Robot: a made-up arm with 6 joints. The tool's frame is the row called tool. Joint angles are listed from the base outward. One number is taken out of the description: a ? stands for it. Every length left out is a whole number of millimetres.
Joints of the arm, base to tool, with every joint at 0 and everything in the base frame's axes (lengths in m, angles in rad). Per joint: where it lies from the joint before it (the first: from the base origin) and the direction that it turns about. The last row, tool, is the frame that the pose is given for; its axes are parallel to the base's.
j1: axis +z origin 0 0 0.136
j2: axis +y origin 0 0 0
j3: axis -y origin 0 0 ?
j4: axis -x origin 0.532 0 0
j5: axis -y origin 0 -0.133 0
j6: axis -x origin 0 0 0
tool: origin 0 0 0
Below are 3 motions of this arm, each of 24 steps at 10 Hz.
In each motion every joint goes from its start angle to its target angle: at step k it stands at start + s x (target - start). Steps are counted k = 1, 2, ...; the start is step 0. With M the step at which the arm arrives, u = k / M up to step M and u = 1 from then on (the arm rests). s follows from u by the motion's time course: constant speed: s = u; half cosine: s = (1 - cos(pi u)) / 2; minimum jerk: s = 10 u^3 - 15 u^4 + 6 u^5.
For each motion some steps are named. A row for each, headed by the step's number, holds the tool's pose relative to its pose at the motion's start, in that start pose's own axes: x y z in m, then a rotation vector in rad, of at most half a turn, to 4 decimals.
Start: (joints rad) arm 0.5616 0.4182 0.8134 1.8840 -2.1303 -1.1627
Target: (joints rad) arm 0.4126 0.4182 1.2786 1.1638 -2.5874 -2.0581
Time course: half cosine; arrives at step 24
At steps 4, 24:
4: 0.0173 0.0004 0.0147 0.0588 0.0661 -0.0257
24: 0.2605 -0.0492 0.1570 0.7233 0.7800 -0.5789

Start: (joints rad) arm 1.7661 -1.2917 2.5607 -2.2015 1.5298 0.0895
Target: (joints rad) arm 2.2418 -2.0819 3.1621 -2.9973 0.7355 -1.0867
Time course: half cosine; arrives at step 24
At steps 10, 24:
10: -0.1386 0.4211 -0.0781 0.8840 0.5803 -0.1345
24: -0.5221 0.8545 0.1845 1.5939 1.9744 -0.8168

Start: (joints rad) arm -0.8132 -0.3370 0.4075 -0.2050 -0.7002 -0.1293
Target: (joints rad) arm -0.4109 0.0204 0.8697 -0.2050 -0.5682 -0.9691
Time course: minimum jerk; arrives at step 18
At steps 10, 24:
10: 0.1422 0.0719 0.0293 0.5260 -0.0052 0.2731
24: 0.2240 0.1456 0.0245 0.8818 0.0677 0.4553

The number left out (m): 0.622
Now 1 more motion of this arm.
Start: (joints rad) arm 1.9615 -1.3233 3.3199 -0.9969 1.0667 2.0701
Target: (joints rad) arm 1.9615 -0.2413 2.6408 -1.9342 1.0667 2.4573
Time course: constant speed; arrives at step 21
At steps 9, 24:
9: -0.3875 -0.2287 -0.3183 -0.5931 0.4157 0.6076
24: -0.6686 -0.9612 -0.4170 -1.5588 1.0534 1.1343

